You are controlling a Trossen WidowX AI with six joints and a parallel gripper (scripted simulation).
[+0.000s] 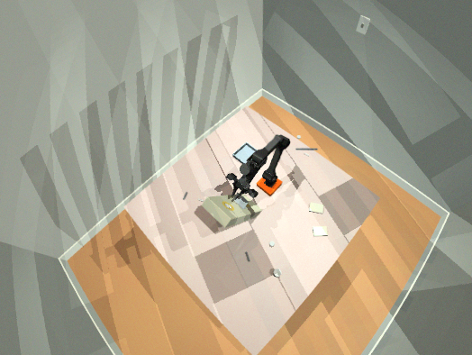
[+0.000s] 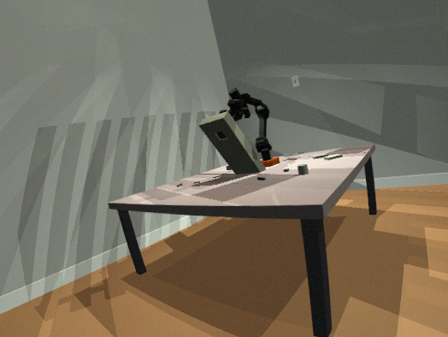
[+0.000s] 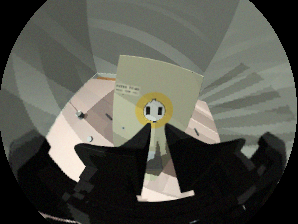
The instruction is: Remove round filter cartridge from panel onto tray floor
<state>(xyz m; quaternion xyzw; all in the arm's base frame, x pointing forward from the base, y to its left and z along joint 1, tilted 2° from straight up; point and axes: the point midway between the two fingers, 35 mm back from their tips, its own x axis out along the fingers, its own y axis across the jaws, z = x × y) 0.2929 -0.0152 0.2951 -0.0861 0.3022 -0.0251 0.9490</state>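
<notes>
The round grey filter cartridge lies 6 cm ahead of my gripper tip, 4 cm below it and 1 cm to the right of it. Round my gripper tip: blue-grey tray 41 cm behind, 30 cm below, 25 cm to the right.
</notes>
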